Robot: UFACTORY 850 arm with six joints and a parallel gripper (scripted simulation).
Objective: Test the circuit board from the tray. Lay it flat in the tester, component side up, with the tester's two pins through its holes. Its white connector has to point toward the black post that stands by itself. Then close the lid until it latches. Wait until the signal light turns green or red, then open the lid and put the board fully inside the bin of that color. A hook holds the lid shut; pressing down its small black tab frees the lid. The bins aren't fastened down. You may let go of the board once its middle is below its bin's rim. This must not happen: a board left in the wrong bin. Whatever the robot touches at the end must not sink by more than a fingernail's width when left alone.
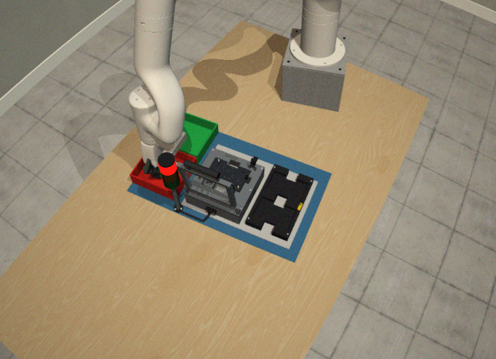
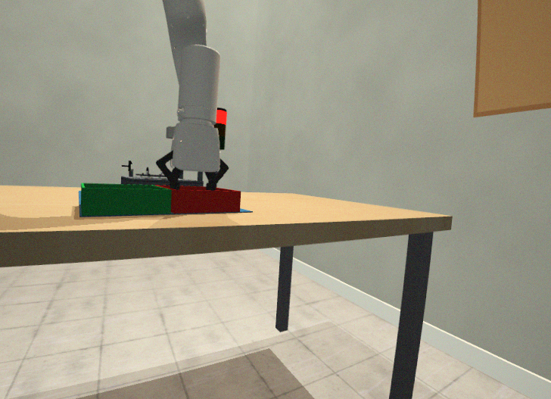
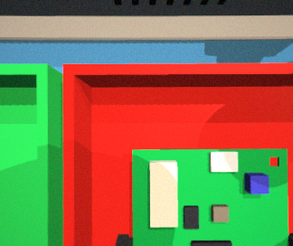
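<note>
My hand is 1 cm short of the red bin, 1 cm to the right of it and 2 cm above it. From my hand the other things lie so: green circuit board 1 cm below; then clear lid 4 cm ahead, 22 cm to the left, 15 cm above; then green bin 14 cm behind, 1 cm to the right, 2 cm below.
</note>
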